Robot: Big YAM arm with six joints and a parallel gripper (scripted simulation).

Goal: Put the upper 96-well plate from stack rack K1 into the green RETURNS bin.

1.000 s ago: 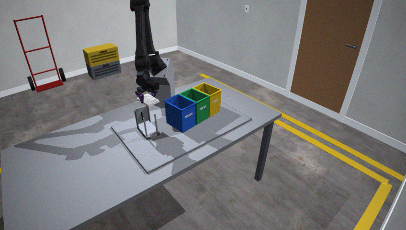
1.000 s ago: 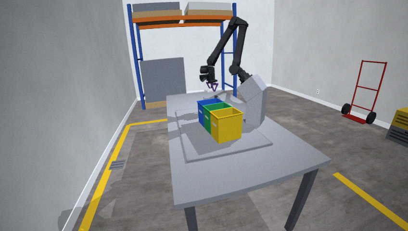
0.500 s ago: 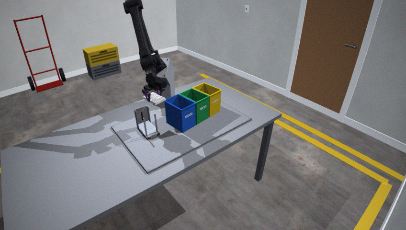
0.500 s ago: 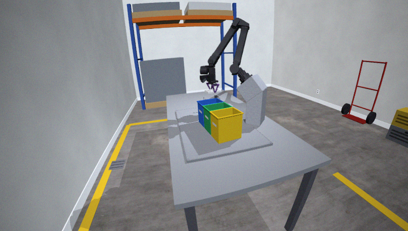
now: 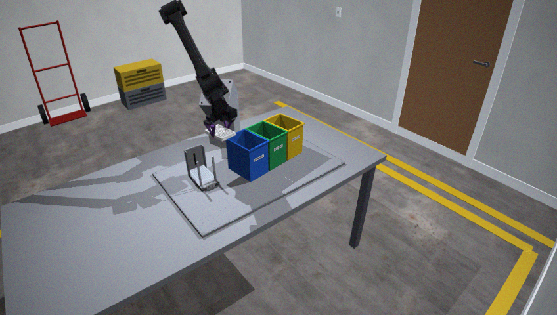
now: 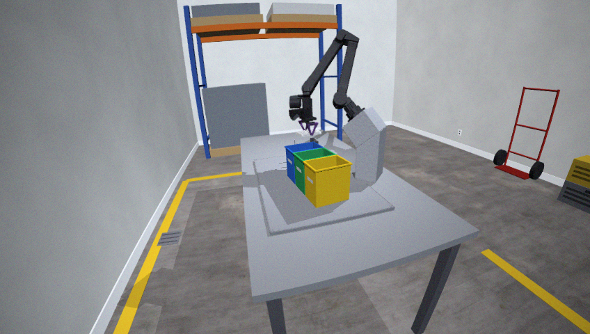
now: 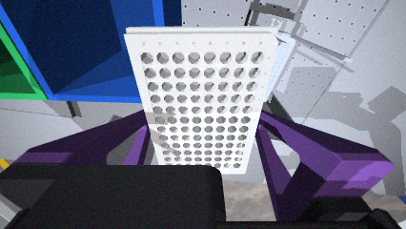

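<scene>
Right now the green bin is 230 mm to the left of my hand, 140 mm below it and 60 mm ahead of it. From my hand the other things lie so: 96-well plate right at my hand; then yellow bin 370 mm to the left, 140 mm below, 50 mm ahead; then blue bin 140 mm below, 100 mm to the left, 70 mm ahead.
</scene>
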